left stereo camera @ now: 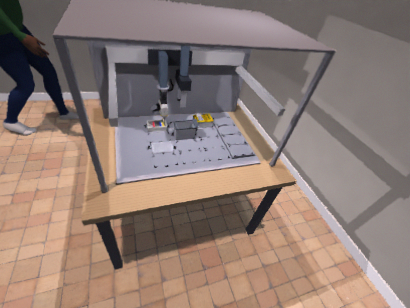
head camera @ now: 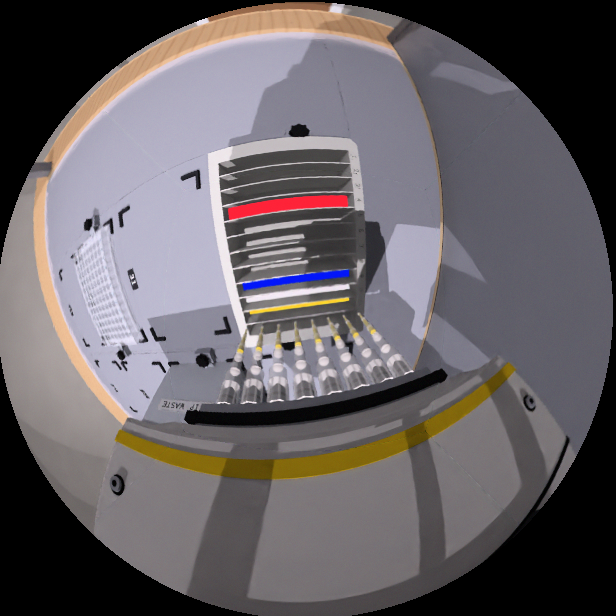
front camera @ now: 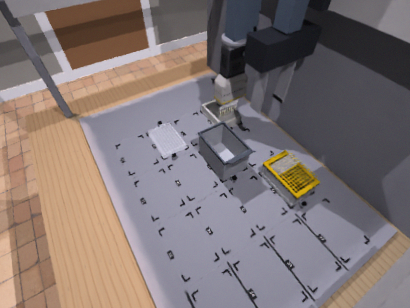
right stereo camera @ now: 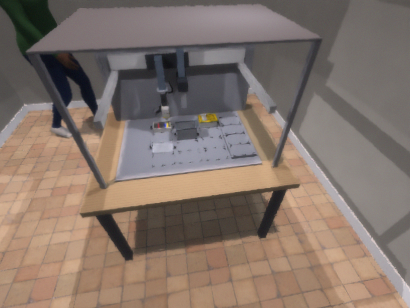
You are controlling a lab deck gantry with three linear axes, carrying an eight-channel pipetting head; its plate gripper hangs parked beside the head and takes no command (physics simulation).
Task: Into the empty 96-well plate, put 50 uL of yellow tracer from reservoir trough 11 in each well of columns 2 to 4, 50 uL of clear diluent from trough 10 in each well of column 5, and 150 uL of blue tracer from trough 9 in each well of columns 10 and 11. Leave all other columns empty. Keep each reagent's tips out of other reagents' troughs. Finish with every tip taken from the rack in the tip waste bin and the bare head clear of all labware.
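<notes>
The pipetting head (front camera: 230,89) stands over the reservoir (front camera: 212,116) (head camera: 228,275). Its several tips (head camera: 317,336) (front camera: 227,109) hold yellow liquid; in the head camera view their ends appear at the reservoir edge beside yellow trough 11 (head camera: 298,306). Clear trough 10 (head camera: 298,293) and blue trough 9 (head camera: 295,280) lie beyond. Tip depth is unclear. The 96-well plate (front camera: 167,139) (head camera: 104,287) (left stereo camera: 162,147) (right stereo camera: 162,147) shows no colour. The yellow tip rack (front camera: 310,186) has tips in part of it. My plate gripper (front camera: 268,104) hangs parked, fingers apart, empty.
The grey waste bin (front camera: 215,158) (left stereo camera: 185,132) (right stereo camera: 187,133) stands between the reservoir and tip rack, with high walls. Red liquid (head camera: 287,205) lies in another trough. Marked deck positions lie towards the front and right. A person (left stereo camera: 25,65) (right stereo camera: 60,75) stands left of the table.
</notes>
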